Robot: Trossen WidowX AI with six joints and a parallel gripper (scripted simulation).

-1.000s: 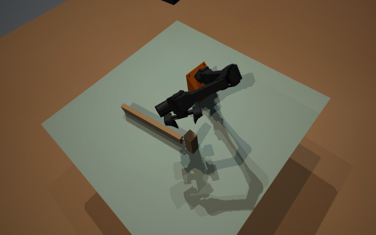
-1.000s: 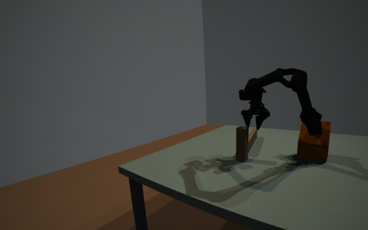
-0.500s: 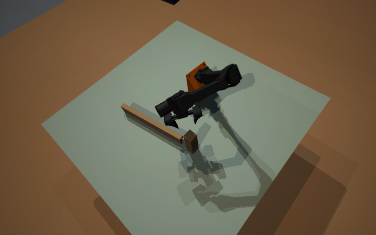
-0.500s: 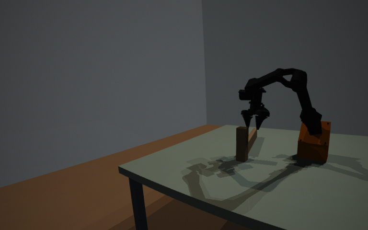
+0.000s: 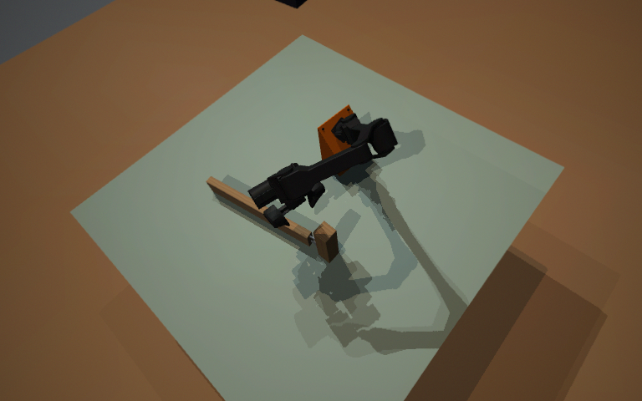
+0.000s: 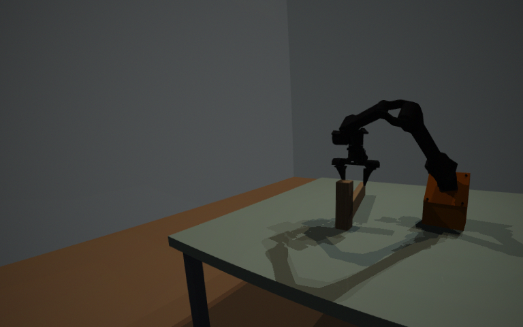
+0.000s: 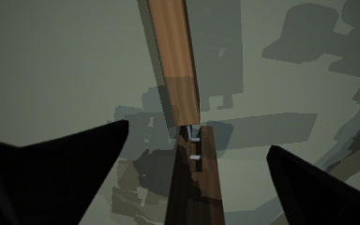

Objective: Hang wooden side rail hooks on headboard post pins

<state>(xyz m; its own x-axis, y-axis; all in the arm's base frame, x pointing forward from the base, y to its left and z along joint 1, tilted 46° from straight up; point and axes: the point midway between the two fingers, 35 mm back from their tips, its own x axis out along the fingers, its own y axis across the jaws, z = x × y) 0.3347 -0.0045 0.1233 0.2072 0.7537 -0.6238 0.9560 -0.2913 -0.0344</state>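
The headboard post is 10 mm ahead of my gripper tip, 100 mm to the left of it and 70 mm below it.
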